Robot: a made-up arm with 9 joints. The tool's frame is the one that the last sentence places. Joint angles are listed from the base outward.
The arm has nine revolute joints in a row. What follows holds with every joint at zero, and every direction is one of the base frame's. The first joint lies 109.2 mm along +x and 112.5 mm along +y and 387.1 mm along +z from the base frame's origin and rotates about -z. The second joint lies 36.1 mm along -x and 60.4 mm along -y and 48.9 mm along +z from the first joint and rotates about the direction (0.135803, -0.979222, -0.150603). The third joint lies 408.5 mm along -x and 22.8 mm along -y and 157.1 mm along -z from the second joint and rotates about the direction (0.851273, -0.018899, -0.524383). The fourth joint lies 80.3 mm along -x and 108 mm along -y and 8.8 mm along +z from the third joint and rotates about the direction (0.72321, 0.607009, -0.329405). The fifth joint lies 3 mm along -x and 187.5 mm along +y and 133.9 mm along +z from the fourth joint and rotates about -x. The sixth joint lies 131.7 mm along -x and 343.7 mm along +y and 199.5 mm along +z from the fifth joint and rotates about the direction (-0.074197, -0.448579, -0.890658). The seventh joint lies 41.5 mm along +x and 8.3 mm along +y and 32.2 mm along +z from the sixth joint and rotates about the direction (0.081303, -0.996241, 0.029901). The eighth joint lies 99.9 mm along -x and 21.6 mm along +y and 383.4 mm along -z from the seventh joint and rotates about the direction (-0.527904, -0.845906, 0.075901). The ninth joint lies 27.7 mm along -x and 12.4 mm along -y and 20.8 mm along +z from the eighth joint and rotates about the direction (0.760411, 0.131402, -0.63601). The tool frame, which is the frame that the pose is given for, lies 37.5 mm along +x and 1.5 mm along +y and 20.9 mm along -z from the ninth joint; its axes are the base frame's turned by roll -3.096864, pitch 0.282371 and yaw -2.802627 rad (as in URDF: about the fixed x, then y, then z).
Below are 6 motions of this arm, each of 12 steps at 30 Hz.
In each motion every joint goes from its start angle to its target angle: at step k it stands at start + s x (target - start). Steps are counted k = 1, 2, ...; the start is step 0. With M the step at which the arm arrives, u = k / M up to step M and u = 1 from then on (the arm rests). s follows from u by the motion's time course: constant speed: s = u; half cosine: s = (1 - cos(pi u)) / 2; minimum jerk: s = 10 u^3 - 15 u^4 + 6 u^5.
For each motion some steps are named. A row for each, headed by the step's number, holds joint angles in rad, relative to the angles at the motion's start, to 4 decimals.
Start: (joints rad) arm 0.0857 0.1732 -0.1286 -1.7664 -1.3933 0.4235 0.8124 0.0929 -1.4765
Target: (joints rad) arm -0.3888 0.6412 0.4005 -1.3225 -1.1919 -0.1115 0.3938 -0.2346 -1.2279
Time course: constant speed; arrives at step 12
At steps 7, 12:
7: -0.2768 0.2730 0.3086 0.2589 0.1175 -0.3121 -0.2442 -0.1910 0.1450
12: -0.4745 0.4680 0.5291 0.4439 0.2014 -0.5350 -0.4186 -0.3275 0.2486

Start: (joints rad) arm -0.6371 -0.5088 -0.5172 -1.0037 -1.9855 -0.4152 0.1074 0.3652 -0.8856
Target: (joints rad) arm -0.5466 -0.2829 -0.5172 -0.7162 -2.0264 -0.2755 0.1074 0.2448 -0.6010
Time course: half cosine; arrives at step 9
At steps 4, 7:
4: 0.0374 0.0933 0.0000 0.1188 -0.0169 0.0577 0.0000 -0.0497 0.1176
7: 0.0799 0.1995 0.0000 0.2539 -0.0361 0.1234 0.0000 -0.1063 0.2513

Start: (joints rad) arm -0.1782 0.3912 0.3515 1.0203 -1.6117 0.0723 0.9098 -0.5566 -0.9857
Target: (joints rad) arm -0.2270 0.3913 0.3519 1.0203 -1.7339 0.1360 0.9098 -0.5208 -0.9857
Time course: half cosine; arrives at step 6
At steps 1, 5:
1: -0.0033 0.0000 0.0000 0.0000 -0.0082 0.0043 0.0000 0.0024 0.0000
5: -0.0455 0.0001 0.0004 0.0000 -0.1140 0.0594 0.0000 0.0334 0.0000

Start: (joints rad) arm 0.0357 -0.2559 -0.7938 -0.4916 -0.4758 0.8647 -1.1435 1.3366 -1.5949
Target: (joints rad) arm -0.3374 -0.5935 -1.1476 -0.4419 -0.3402 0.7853 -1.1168 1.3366 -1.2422
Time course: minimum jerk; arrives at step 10
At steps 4, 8, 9, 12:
4: -0.1184 -0.1072 -0.1123 0.0158 0.0430 -0.0252 0.0085 0.0000 0.1120
8: -0.3515 -0.3180 -0.3333 0.0468 0.1277 -0.0748 0.0252 0.0000 0.3323
9: -0.3699 -0.3347 -0.3508 0.0493 0.1344 -0.0787 0.0265 0.0000 0.3497
12: -0.3731 -0.3376 -0.3538 0.0497 0.1356 -0.0794 0.0267 0.0000 0.3527

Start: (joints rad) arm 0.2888 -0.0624 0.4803 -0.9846 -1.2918 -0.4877 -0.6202 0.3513 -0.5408
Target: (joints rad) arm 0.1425 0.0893 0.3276 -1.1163 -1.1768 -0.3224 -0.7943 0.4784 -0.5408
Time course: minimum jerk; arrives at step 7
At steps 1, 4, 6, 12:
1: -0.0034 0.0035 -0.0036 -0.0031 0.0027 0.0038 -0.0041 0.0030 0.0000
4: -0.0925 0.0959 -0.0965 -0.0832 0.0727 0.1045 -0.1101 0.0803 0.0000
6: -0.1429 0.1482 -0.1491 -0.1286 0.1123 0.1615 -0.1700 0.1241 0.0000
12: -0.1463 0.1517 -0.1527 -0.1317 0.1150 0.1653 -0.1741 0.1271 0.0000

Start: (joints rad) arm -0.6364 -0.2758 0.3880 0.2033 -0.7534 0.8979 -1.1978 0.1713 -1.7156
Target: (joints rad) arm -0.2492 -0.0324 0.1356 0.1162 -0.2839 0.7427 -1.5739 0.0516 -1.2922
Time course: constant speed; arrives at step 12
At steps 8, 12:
8: 0.2581 0.1623 -0.1683 -0.0581 0.3130 -0.1035 -0.2507 -0.0798 0.2823
12: 0.3872 0.2434 -0.2524 -0.0871 0.4695 -0.1552 -0.3761 -0.1197 0.4234

